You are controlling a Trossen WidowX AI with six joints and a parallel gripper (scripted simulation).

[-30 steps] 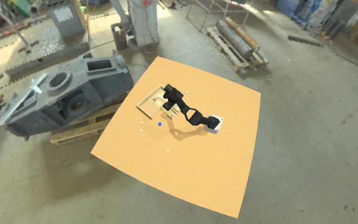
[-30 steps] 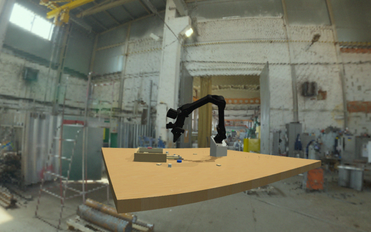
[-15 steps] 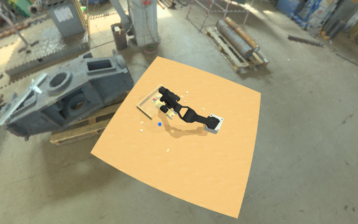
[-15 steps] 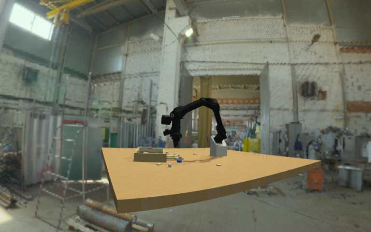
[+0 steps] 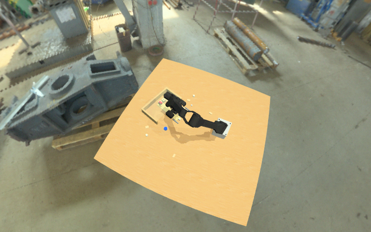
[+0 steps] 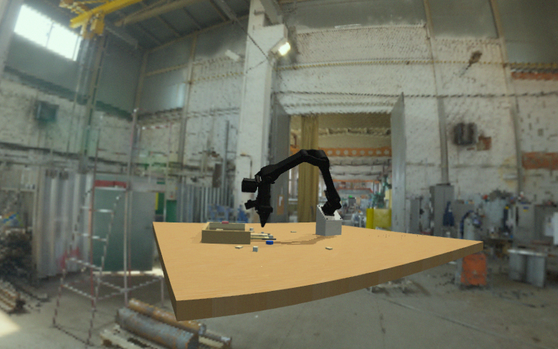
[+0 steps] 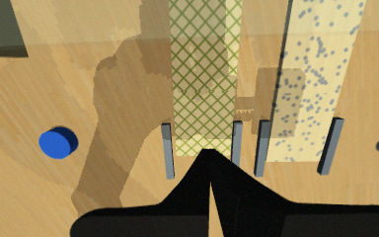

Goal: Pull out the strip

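Now: the green cross-hatched strip 9 cm ahead of my gripper tip, 5 cm below it and 2 cm to the right of it. Also, from my gripper tip: pink piece 17 cm ahead, 3 cm to the right, 2 cm above; then blue disc 14 cm to the left, 5 cm below, 2 cm ahead.
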